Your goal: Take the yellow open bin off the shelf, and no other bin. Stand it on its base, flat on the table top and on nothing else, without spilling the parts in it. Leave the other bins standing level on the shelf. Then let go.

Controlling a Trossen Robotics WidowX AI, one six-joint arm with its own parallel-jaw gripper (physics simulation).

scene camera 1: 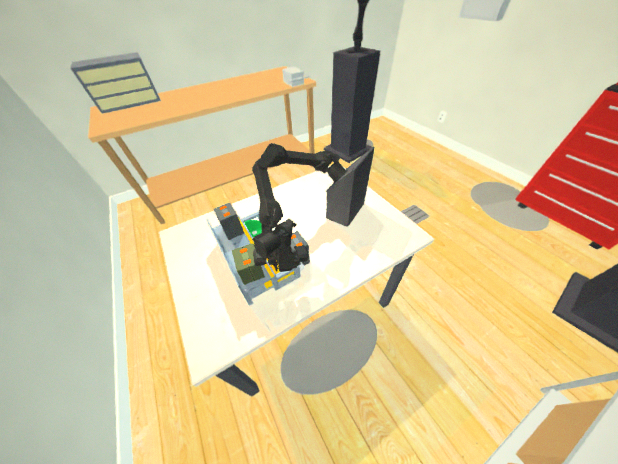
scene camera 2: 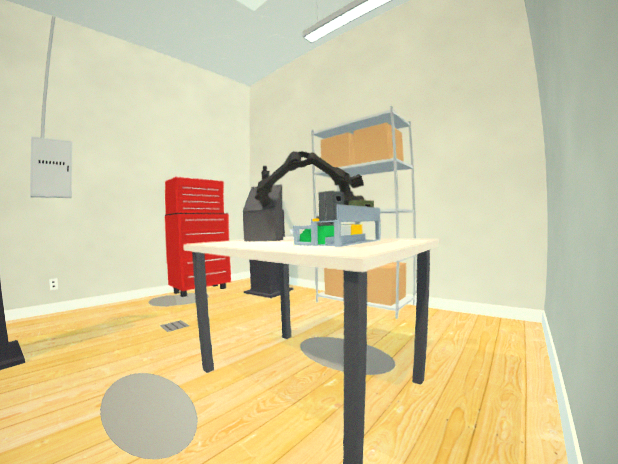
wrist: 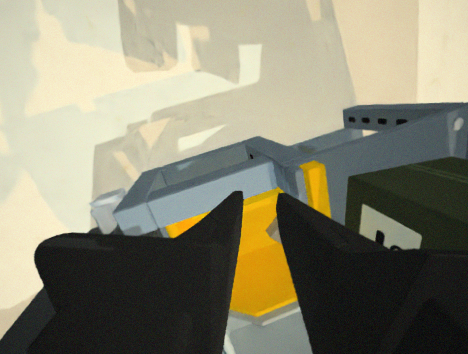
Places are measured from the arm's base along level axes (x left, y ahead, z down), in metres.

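Where they show: gripper, fingertip midpoint: (scene camera 1: 279, 270) (wrist: 259, 200); arm's base, origin of the base link: (scene camera 1: 341, 176) (scene camera 2: 265, 201).
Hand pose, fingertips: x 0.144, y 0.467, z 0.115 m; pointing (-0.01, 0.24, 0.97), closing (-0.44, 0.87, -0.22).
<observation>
Things, the pixels of their top centre, and the offset from my fingertips. "spot": a spot on its surface instead.
- yellow open bin, middle of its top: (wrist: 264, 263) (scene camera 2: 345, 224) dx -0.067, dy -0.012, dz +0.029 m
- yellow strip, surface spot: (wrist: 318, 187) spot: dx -0.008, dy +0.031, dz -0.002 m
- olive box, middle of its top: (scene camera 1: 245, 256) (scene camera 2: 361, 200) dx -0.075, dy +0.078, dz -0.088 m
- dark grey box, middle of its top: (scene camera 2: 331, 191) (scene camera 1: 224, 210) dx -0.306, dy +0.031, dz -0.113 m
- green bin, middle of its top: (scene camera 2: 318, 226) (scene camera 1: 250, 227) dx -0.289, dy -0.043, dz +0.029 m
The yellow open bin (wrist: 260, 270) (scene camera 2: 356, 229) sits in the blue-grey shelf (wrist: 215, 196) (scene camera 2: 357, 213), behind its front rail in the wrist view. Another yellow strip (wrist: 318, 187) shows right of a shelf upright. A small grey part shows beside the right fingertip, over the yellow. My gripper (wrist: 259, 200) is slightly open, with nothing between its fingers; the tips are over the yellow bin near the rail. The fingers hide much of the bin. In scene camera 1 the arm's wrist covers the middle of the shelf. The parts in the bin are mostly hidden.
An olive box (scene camera 1: 248, 265) (scene camera 2: 361, 203) (wrist: 400, 200) and a dark grey box (scene camera 1: 229, 220) (scene camera 2: 328, 205) stand high on the shelf. A green bin (scene camera 1: 254, 227) (scene camera 2: 325, 234) is lower. Another dark box (scene camera 1: 301, 247) is beside my gripper. The shelf stands on the white table (scene camera 1: 185, 300) (scene camera 2: 280, 254).
</observation>
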